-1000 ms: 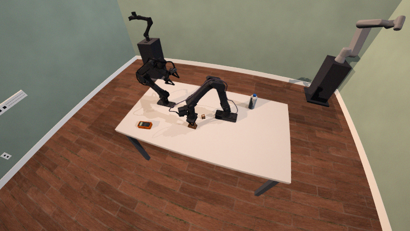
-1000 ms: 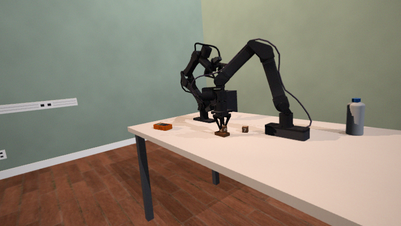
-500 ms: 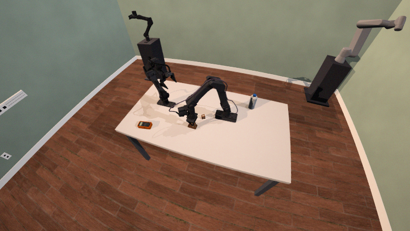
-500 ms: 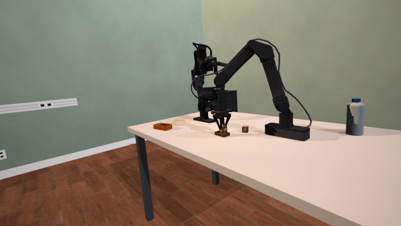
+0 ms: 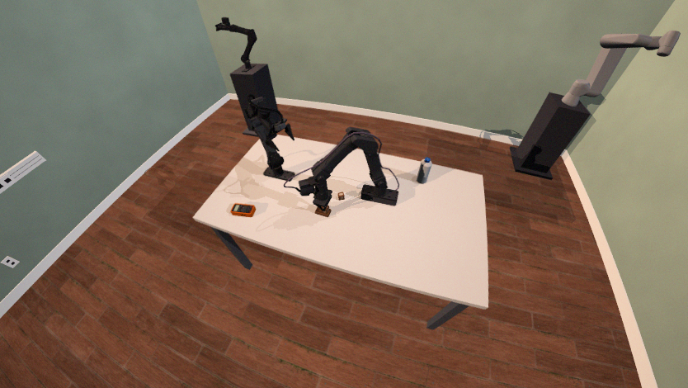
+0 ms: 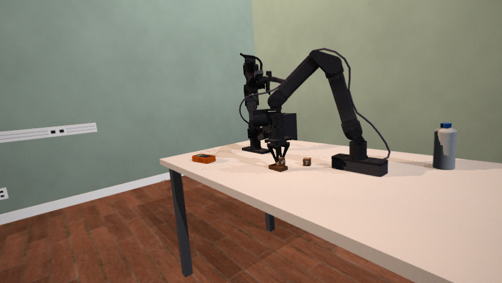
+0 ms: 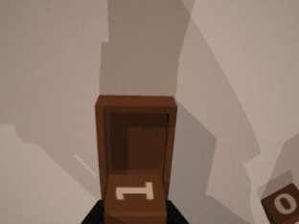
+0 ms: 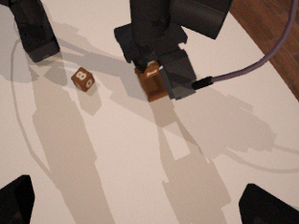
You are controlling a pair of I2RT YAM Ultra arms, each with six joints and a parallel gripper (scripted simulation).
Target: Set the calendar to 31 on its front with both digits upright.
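My left gripper is now 4 cm above the brown tray and 1 cm to the left of it.
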